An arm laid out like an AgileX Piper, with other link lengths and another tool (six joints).
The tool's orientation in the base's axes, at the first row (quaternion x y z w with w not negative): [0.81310 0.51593 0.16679 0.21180]
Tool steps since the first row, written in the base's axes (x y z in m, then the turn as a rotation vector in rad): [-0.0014 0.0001 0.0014 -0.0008 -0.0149 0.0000]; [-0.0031 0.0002 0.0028 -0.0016 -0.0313 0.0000]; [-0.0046 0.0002 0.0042 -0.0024 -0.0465 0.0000]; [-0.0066 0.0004 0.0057 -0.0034 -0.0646 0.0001]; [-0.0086 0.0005 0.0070 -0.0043 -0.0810 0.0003]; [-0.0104 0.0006 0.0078 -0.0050 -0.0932 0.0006]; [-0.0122 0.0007 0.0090 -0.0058 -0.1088 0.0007]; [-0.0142 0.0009 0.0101 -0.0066 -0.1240 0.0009]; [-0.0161 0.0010 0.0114 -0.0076 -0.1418 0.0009]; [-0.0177 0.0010 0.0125 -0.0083 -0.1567 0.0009]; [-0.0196 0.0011 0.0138 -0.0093 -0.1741 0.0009]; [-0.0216 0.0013 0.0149 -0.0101 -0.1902 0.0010]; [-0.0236 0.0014 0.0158 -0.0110 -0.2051 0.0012]
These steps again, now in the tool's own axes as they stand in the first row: [-0.0004 -0.0004 -0.0019 -0.0139 0.0050 0.0022]; [-0.0009 -0.0010 -0.0039 -0.0291 0.0106 0.0046]; [-0.0015 -0.0014 -0.0059 -0.0433 0.0157 0.0068]; [-0.0021 -0.0023 -0.0082 -0.0602 0.0219 0.0094]; [-0.0027 -0.0032 -0.0103 -0.0754 0.0275 0.0116]; [-0.0033 -0.0042 -0.0119 -0.0868 0.0317 0.0131]; [-0.0039 -0.0050 -0.0138 -0.1013 0.0370 0.0153]; [-0.0045 -0.0060 -0.0157 -0.1155 0.0423 0.0174]; [-0.0051 -0.0069 -0.0178 -0.1321 0.0482 0.0199]; [-0.0057 -0.0075 -0.0195 -0.1459 0.0533 0.0222]; [-0.0063 -0.0083 -0.0216 -0.1622 0.0591 0.0247]; [-0.0069 -0.0094 -0.0235 -0.1771 0.0646 0.0270]; [-0.0076 -0.0105 -0.0253 -0.1910 0.0697 0.0289]
